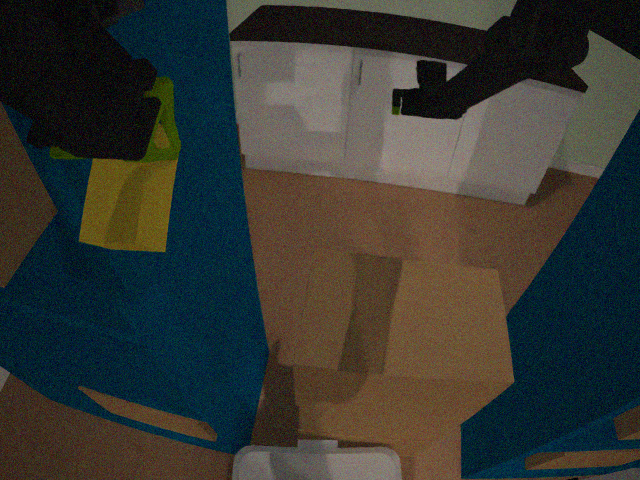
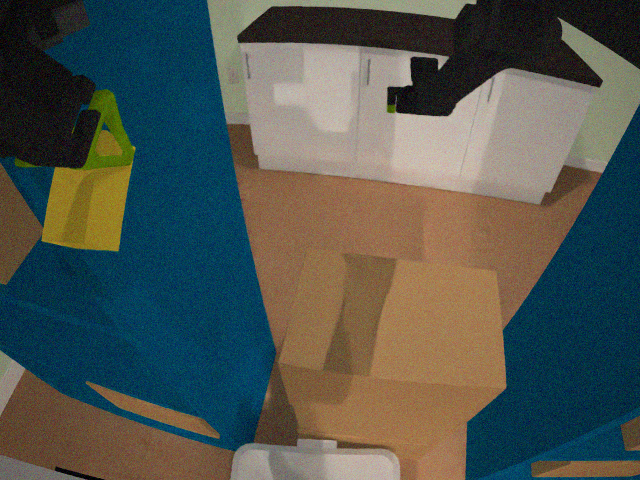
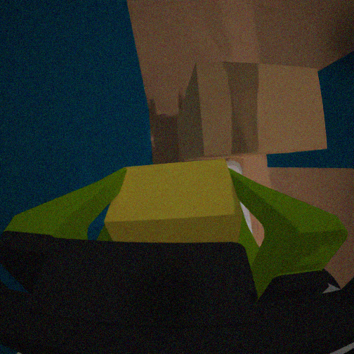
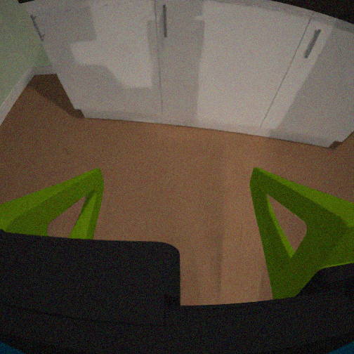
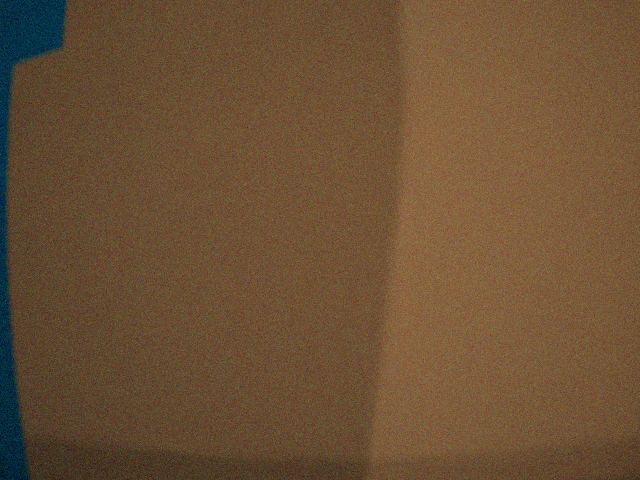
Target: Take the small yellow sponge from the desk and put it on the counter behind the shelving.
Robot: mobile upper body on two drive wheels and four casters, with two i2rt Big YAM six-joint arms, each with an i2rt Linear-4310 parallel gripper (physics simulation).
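Frame: origin at the left arm's base, x ahead, y left, z up, level; millimetres.
Seen in the pictures: left gripper, fingertip midpoint: (image 1: 150, 151) (image 2: 110, 157); right gripper, fingertip midpoint: (image 1: 412, 103).
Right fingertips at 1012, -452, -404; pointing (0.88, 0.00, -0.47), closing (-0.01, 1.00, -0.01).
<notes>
Pixels of each thing's middle, then the offset from my right fingertips to it, as dx, dy, dz. "pt": a spot on its surface instead. Level surfaces: height alone.
- small yellow sponge, body centre: (image 1: 130, 188) (image 2: 88, 192) -697, +418, +277
- counter, its level: dz -96
- blue panel, surface spot: (image 2: 578, 310) pt -541, -359, -168
- Brown floor, its level: dz -1006
The small yellow sponge (image 1: 152, 206) (image 2: 105, 211) (image 3: 175, 190) is held up in my left gripper (image 1: 116, 159) (image 2: 74, 166) (image 3: 175, 176), which is shut on it with a green finger at each side. My right gripper (image 4: 176, 176) (image 1: 426, 109) is open and empty, in front of the white cabinets. The counter (image 1: 361, 28) (image 2: 351, 29) has a dark top over these cabinets and stands at the back against the wall. Blue shelving panels (image 1: 196, 258) (image 2: 180, 284) stand at the left, behind the sponge. The desk does not show.
A large cardboard box (image 1: 439, 320) (image 2: 439, 320) (image 3: 292, 107) (image 5: 206, 206) stands in the gap between the left panels and another blue panel (image 1: 578, 320) (image 2: 578, 310) at the right. Brown floor (image 1: 336, 217) (image 4: 175, 150) lies between box and cabinets. A pale rounded part (image 1: 351, 465) shows at the bottom.
</notes>
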